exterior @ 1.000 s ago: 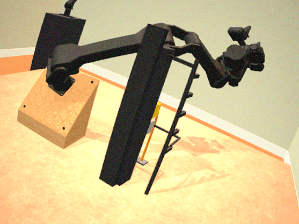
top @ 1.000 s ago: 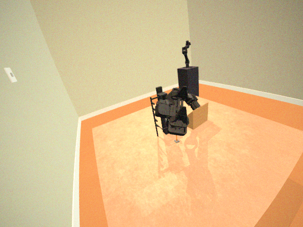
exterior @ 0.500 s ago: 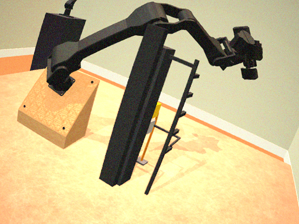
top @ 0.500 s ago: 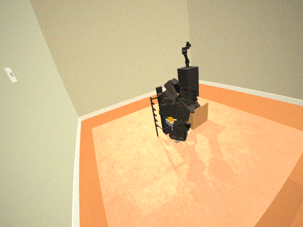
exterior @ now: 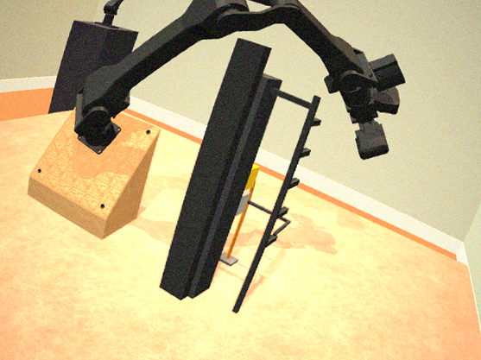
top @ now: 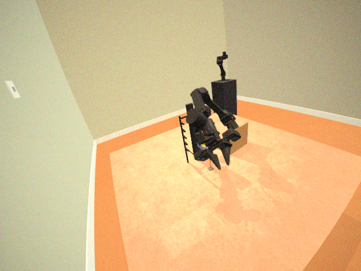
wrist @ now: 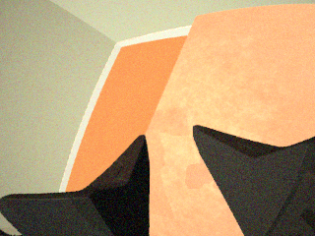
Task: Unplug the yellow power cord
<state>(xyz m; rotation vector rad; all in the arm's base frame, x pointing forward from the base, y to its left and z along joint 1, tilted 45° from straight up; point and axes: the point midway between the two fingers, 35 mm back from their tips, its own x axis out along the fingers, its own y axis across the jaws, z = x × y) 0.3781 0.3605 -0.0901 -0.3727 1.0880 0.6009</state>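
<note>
Right now the yellow plug is 35 cm to the right of my gripper tip, 13 cm behind it and 9 cm below it. Round my gripper tip: grey plate (27 cm to the right, 26 cm below, 13 cm behind).
</note>
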